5 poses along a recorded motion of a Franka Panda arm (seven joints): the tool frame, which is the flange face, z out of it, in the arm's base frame.
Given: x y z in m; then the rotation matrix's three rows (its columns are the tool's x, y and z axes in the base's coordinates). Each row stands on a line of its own.
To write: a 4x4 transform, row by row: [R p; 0 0 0 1], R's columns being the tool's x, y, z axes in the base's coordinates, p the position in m. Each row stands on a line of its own. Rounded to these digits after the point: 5 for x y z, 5 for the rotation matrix.
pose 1, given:
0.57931 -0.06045 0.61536
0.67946 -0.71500 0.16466
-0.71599 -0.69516 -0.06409
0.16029 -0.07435 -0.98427
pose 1, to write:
0.67946 -0.71500 0.16466 0.57931
-0.71599 -0.69516 -0.06409 -0.06045
0.16029 -0.07435 -0.98427 0.61536
0 0 0 1

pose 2, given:
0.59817 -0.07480 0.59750
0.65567 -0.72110 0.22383
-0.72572 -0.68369 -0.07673
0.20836 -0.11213 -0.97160
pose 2, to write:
0.65567 -0.72110 0.22383 0.59817
-0.72572 -0.68369 -0.07673 -0.07480
0.20836 -0.11213 -0.97160 0.59750
0 0 0 1

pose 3, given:
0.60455 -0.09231 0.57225
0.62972 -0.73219 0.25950
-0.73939 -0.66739 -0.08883
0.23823 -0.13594 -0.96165
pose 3, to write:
0.62972 -0.73219 0.25950 0.60455
-0.73939 -0.66739 -0.08883 -0.09231
0.23823 -0.13594 -0.96165 0.57225
0 0 0 1

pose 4, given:
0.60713 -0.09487 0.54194
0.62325 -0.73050 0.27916
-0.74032 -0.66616 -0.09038
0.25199 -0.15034 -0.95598
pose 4, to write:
0.62325 -0.73050 0.27916 0.60713
-0.74032 -0.66616 -0.09038 -0.09487
0.25199 -0.15034 -0.95598 0.54194
0 0 0 1

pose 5, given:
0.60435 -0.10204 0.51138
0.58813 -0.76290 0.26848
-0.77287 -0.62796 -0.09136
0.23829 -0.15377 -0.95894
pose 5, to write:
0.58813 -0.76290 0.26848 0.60435
-0.77287 -0.62796 -0.09136 -0.10204
0.23829 -0.15377 -0.95894 0.51138
0 0 0 1

